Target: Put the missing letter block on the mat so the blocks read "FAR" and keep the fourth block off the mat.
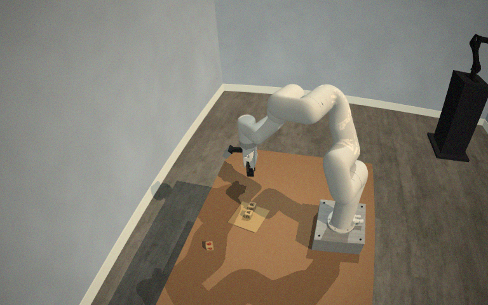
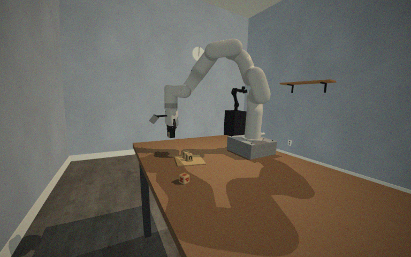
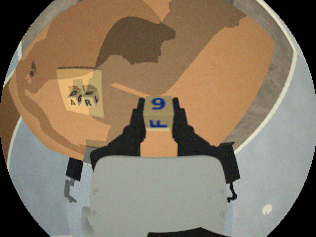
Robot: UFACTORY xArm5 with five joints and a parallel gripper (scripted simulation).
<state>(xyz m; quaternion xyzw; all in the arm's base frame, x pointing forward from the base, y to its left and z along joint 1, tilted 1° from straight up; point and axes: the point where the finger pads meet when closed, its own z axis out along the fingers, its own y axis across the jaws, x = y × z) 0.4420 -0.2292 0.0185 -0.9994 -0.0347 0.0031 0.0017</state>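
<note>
My hand is 19 cm to the right of the mat, 10 cm above it and 3 cm past it.
</note>
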